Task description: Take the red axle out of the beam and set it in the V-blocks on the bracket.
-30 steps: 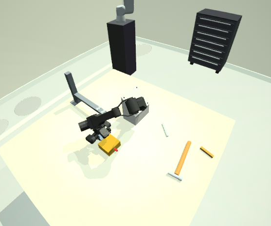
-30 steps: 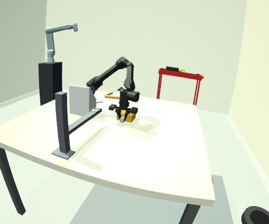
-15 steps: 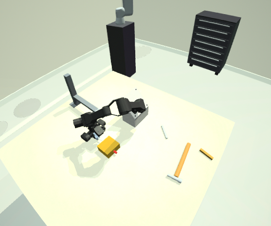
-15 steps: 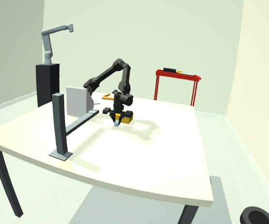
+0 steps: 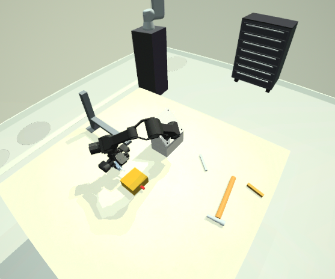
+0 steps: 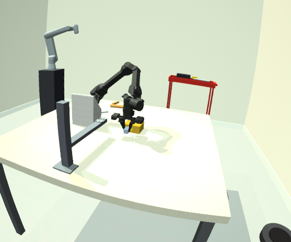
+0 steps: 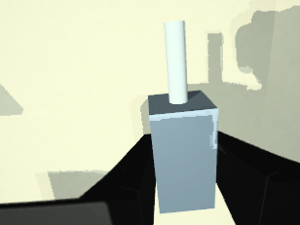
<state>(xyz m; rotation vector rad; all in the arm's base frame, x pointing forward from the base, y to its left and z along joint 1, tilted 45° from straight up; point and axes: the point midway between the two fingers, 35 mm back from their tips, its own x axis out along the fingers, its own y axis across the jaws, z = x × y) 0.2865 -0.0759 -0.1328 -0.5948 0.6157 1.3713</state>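
Now: the yellow beam 130 mm to the left of my gripper tip, 20 mm ahead of it and 10 mm below it. From my gripper tip the other things lie so: orange bar 710 mm to the left, 280 mm behind, 30 mm below; pale cube 20 mm to the left, 10 mm above; white rod 390 mm to the left, 300 mm behind, 30 mm below.
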